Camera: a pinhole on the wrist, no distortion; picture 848 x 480 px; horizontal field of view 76.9 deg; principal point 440.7 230.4 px. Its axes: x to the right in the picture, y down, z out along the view. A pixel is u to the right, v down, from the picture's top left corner.
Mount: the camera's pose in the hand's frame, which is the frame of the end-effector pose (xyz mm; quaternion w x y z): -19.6 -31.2 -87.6 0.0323 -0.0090 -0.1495 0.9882
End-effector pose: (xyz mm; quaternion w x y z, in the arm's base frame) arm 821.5 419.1 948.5 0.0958 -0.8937 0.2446 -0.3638
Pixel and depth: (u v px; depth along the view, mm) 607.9 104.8 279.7
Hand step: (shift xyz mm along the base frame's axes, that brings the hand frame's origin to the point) 86.7 93.7 -193.2
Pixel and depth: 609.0 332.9 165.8
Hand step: 33.6 131.4 -53.5
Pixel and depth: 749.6 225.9 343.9
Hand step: 70.3 214.1 -268.6
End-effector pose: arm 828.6 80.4 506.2 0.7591 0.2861 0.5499 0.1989
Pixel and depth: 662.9 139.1 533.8
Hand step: 344.3 -316.6 227.4
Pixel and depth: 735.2 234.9 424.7
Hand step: 213.2 -340.7 169.9
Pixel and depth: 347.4 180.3 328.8
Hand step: 232.3 -109.7 -34.4
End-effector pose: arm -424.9 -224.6 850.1 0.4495 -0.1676 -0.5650 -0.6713
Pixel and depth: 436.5 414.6 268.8
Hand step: -181.4 133.0 -100.1
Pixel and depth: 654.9 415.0 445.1
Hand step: -199.5 342.4 -252.8
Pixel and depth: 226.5 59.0 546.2
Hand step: -274.6 361.2 267.5
